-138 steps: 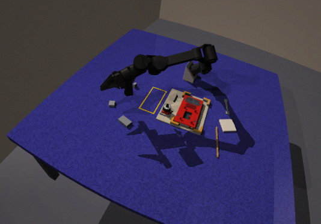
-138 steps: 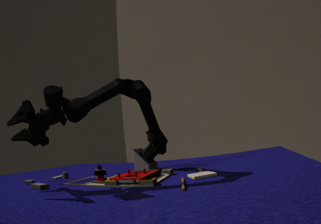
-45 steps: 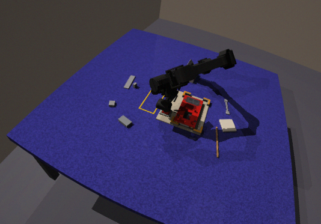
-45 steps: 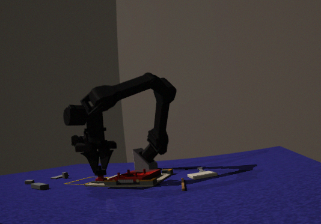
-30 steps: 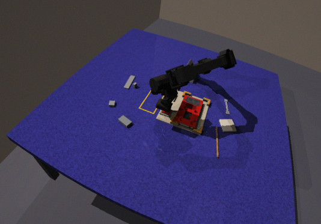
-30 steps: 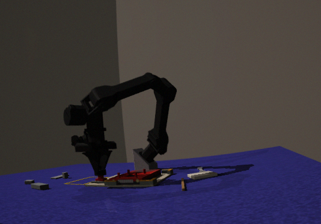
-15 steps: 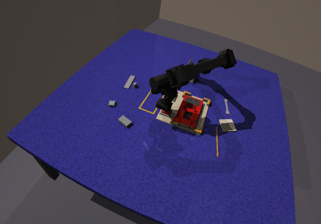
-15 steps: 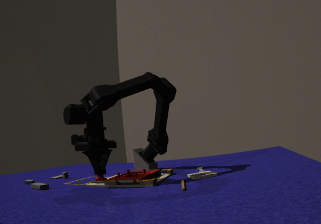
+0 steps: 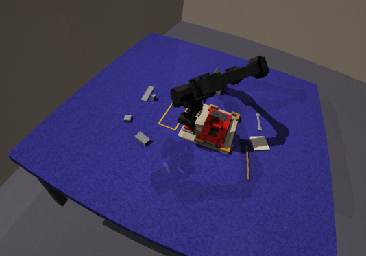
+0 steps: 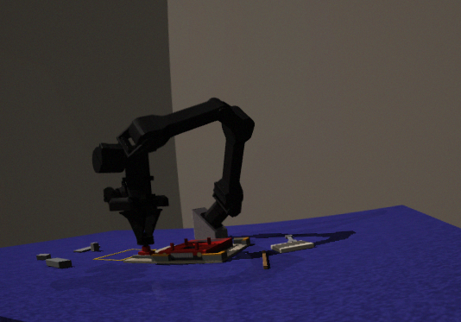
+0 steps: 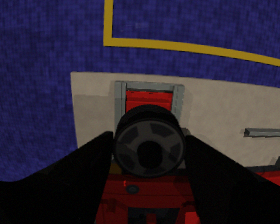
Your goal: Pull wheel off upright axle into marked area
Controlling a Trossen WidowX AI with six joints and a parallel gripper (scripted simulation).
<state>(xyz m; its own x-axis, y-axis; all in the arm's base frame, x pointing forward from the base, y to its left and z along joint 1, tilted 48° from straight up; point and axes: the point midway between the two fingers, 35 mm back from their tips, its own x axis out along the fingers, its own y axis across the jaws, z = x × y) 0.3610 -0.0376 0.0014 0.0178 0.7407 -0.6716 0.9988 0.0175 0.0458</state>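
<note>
My gripper tip is 10 mm above the black axle. Also, from my gripper tip: wooden stick (50 mm ahead, 290 mm to the left, 40 mm below); then dark grey wheel (right at my gripper tip); then white card (80 mm behind, 320 mm to the left, 40 mm below).
</note>
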